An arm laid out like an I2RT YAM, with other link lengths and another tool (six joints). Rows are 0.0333 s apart.
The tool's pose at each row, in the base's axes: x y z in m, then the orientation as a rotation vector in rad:
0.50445, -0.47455, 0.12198, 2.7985, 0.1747, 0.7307
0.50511, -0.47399, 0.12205, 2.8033, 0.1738, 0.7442
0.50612, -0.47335, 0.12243, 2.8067, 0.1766, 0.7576
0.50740, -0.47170, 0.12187, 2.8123, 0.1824, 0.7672
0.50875, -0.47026, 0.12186, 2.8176, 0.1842, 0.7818
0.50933, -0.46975, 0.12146, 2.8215, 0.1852, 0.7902
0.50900, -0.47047, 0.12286, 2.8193, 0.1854, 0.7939
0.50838, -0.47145, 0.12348, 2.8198, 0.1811, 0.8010
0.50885, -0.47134, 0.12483, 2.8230, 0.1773, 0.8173
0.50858, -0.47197, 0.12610, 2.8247, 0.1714, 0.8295
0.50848, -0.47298, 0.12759, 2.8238, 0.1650, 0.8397
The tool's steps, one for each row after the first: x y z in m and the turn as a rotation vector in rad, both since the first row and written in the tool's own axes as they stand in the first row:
0.00070, -0.00049, 0.00015, 0.0068, 0.0084, 0.0038
0.00187, -0.00095, 0.00020, 0.0131, 0.0172, 0.0048
0.00301, -0.00262, 0.00097, 0.0215, 0.0234, 0.0039
0.00443, -0.00393, 0.00136, 0.0297, 0.0326, 0.0063
0.00483, -0.00450, 0.00188, 0.0352, 0.0377, 0.0079
0.00507, -0.00345, 0.00068, 0.0339, 0.0405, 0.0077
0.00465, -0.00238, 0.00005, 0.0349, 0.0448, 0.0116
0.00571, -0.00210, -0.00089, 0.0403, 0.0548, 0.0172
0.00595, -0.00118, -0.00196, 0.0431, 0.0621, 0.0232
0.00638, 0.00018, -0.00307, 0.0431, 0.0684, 0.0285

